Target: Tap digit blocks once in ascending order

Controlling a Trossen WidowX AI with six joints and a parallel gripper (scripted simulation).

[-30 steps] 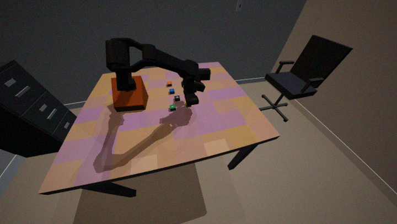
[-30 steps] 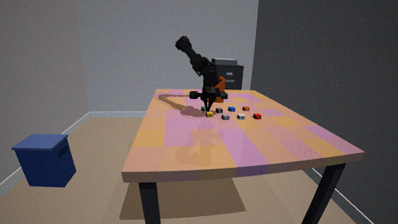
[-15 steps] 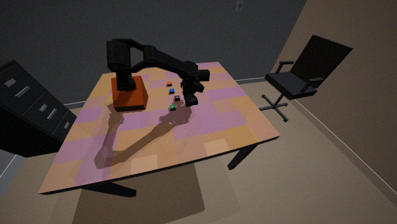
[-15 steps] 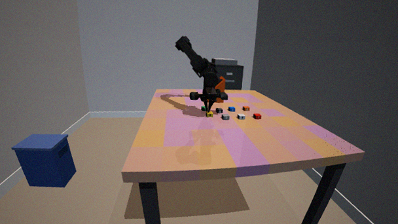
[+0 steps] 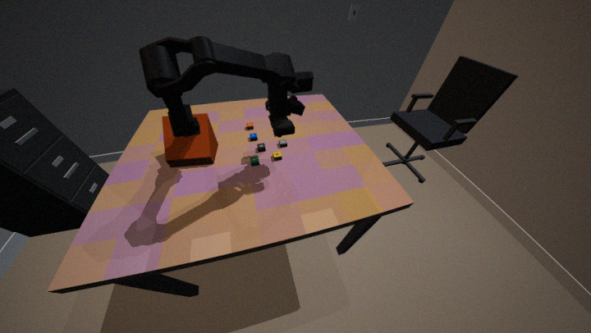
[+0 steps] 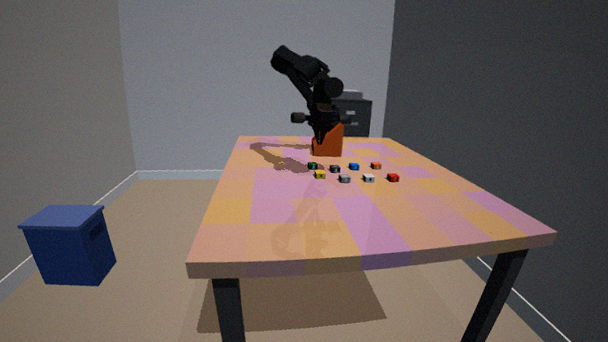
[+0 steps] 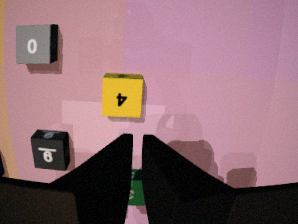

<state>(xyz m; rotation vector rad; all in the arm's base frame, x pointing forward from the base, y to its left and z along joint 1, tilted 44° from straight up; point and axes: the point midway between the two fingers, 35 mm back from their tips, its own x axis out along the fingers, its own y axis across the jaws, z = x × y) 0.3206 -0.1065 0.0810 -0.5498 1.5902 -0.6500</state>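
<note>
My gripper tip is 9 cm past the orange block, 26 cm to the right of it and 11 cm above it. The rest, counted from my gripper tip: grey block 3 cm ahead, 8 cm to the left, 11 cm below; then yellow block 1 cm behind, 1 cm to the left, 11 cm below; then dark block 6 cm behind, 8 cm to the left, 11 cm below.
</note>
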